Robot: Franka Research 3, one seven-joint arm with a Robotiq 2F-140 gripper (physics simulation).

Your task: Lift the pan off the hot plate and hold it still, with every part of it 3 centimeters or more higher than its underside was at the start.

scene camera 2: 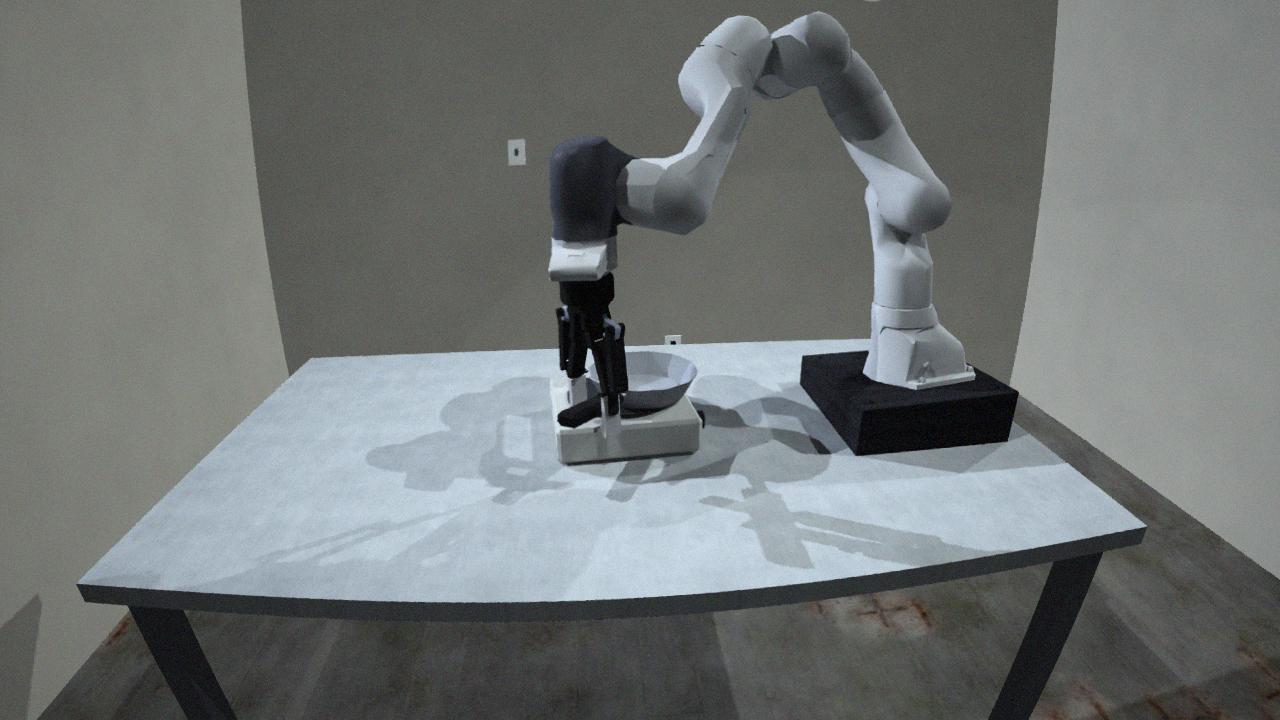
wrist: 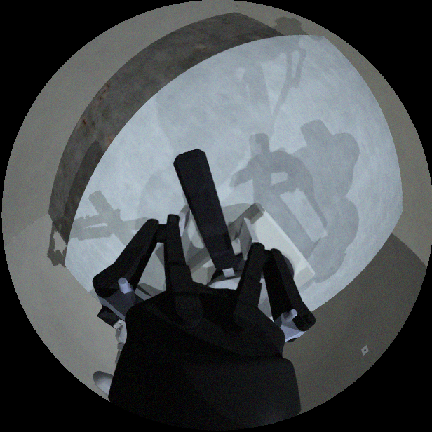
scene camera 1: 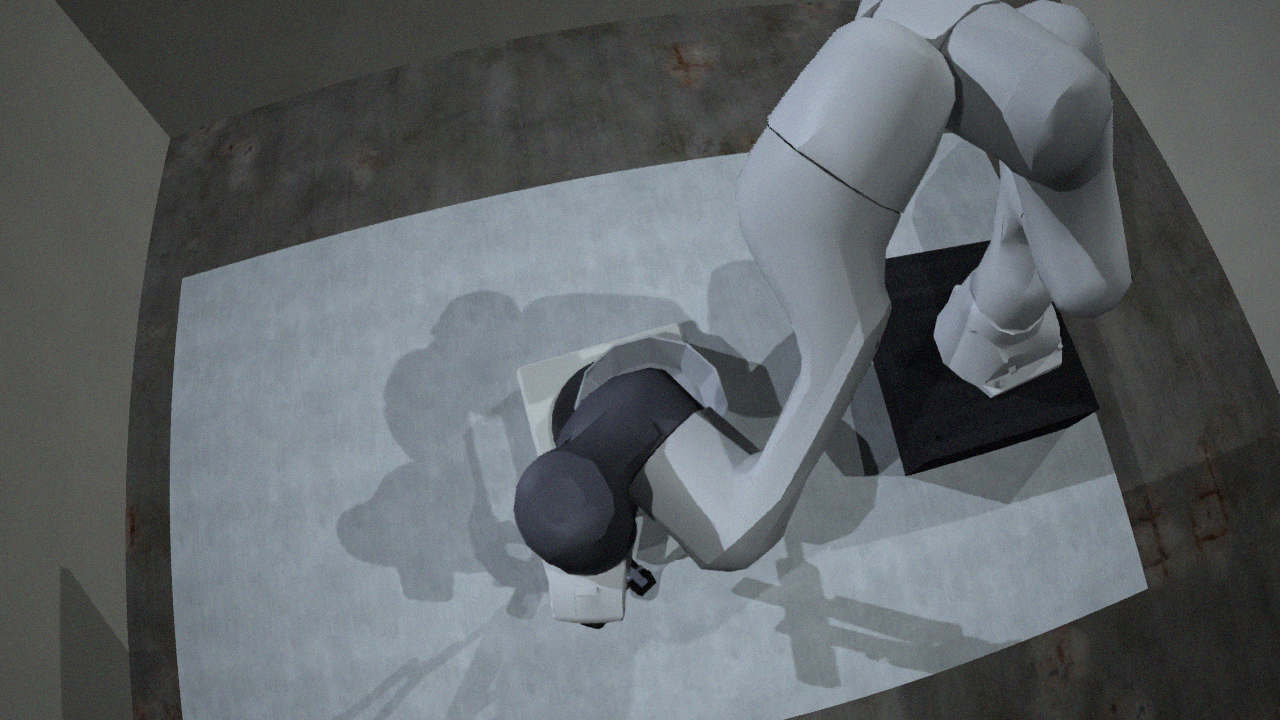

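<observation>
The pan, a light grey bowl (scene camera 1: 702, 362) (scene camera 2: 660, 383) with a black handle (scene camera 2: 577, 413) (wrist: 204, 205), sits on the white hot plate (scene camera 1: 537, 383) (scene camera 2: 657, 440) (wrist: 285, 236). The handle points toward the front left in scene camera 2. My gripper (scene camera 2: 593, 406) (wrist: 215, 219) is partly open and points down. Its pale fingertips are low, on either side of the handle near the bowl, with visible space between them and the handle in the wrist view. In scene camera 1 the arm hides the handle and the fingertips.
The arm's black base block (scene camera 1: 930, 425) (scene camera 2: 939, 420) stands on the table (scene camera 1: 268, 537) (scene camera 2: 429, 568) to the right of the hot plate. A dark knob (scene camera 2: 702, 418) sticks out of the hot plate's right side. The arm's shadows fall across the table.
</observation>
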